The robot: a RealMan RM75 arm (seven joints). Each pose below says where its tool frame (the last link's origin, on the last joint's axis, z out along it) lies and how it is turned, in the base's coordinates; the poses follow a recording.
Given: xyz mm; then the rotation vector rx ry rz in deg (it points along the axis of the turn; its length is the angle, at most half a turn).
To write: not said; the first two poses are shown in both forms.
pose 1, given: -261.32 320.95 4.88 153.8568 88.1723 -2.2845
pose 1, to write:
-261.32 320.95 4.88
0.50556 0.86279 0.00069
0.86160 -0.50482 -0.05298
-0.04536 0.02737 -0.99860

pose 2, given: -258.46 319.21 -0.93 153.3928 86.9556 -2.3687
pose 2, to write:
-258.46 319.21 -0.93
0.51382 0.85786 0.00812
0.85614 -0.51214 -0.06874
-0.05481 0.04228 -0.99760

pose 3, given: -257.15 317.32 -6.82 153.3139 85.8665 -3.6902
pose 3, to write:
-257.15 317.32 -6.82
0.52243 0.85268 -0.00046
0.84958 -0.52057 -0.08497
-0.07269 0.04400 -0.99638

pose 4, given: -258.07 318.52 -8.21 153.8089 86.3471 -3.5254
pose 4, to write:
-258.07 318.52 -8.21
0.52059 0.85380 -0.00428
0.85131 -0.51944 -0.07392
-0.06534 0.03484 -0.99726

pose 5, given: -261.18 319.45 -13.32 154.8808 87.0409 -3.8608
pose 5, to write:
-261.18 319.45 -13.32
0.51943 0.85432 -0.01824
0.85258 -0.51957 -0.05617
-0.05747 0.01363 -0.99825

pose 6, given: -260.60 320.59 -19.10 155.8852 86.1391 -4.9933
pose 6, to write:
-260.60 320.59 -19.10
0.53108 0.84666 -0.03360
0.84487 -0.53214 -0.05501
-0.06445 0.00083 -0.99792

